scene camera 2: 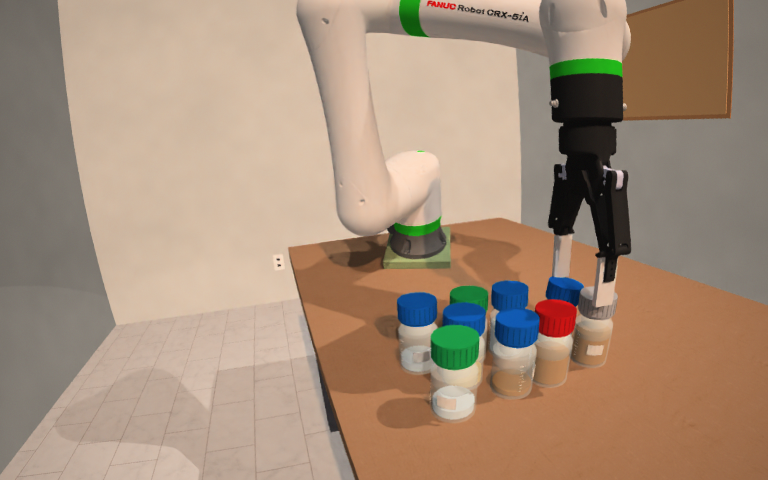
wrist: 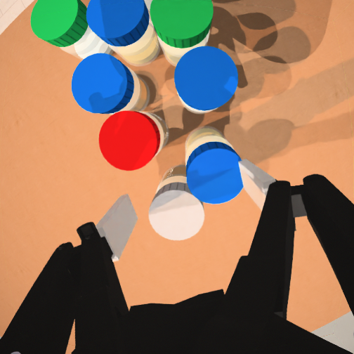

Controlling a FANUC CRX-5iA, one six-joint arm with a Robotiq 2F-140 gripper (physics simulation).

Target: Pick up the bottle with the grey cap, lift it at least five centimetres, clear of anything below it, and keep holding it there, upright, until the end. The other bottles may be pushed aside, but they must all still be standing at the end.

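Frame: origin at the arm's base, x ahead, y left, z up, level; centimetres.
Seen in the pictures: gripper, between the fingertips: [scene camera 2: 579,289]; arm's base, origin of its link: [scene camera 2: 418,243].
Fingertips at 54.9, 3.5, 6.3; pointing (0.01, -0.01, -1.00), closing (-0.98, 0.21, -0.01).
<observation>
Offsets run from my fingertips to a thing's top centre, as dx, dy, dz. Level surfaces: height alone.
The bottle with the grey cap {+2.0, +1.8, -0.3} [scene camera 2: 591,339] [wrist: 176,215] stands on the table at the right end of the group, with tan contents. My gripper [scene camera 2: 582,289] [wrist: 185,191] is open and empty, pointing down, with its fingertips around cap height. In the scene view one finger covers part of the grey cap. In the wrist view the grey cap lies between the fingers, and so does a blue-capped bottle {-3.3, -0.5, +0.3} [scene camera 2: 563,289] [wrist: 215,175] right beside it. The right finger seems to touch that blue cap, which looks slightly tilted toward the grey one.
A red-capped bottle {+2.4, -6.5, -0.3} [scene camera 2: 552,356] [wrist: 129,140] stands close to the grey-capped one. A blue-capped bottle {+2.0, -12.4, -0.3} [scene camera 2: 512,362] [wrist: 100,83], another blue-capped one {-6.3, -7.8, -0.3} [scene camera 2: 509,294] [wrist: 206,78] and a green-capped one {+2.5, -21.2, -0.3} [scene camera 2: 454,346] [wrist: 57,20] stand farther along the table {dz -10.8} [scene camera 2: 651,418]. More blue- and green-capped bottles stand there too.
</observation>
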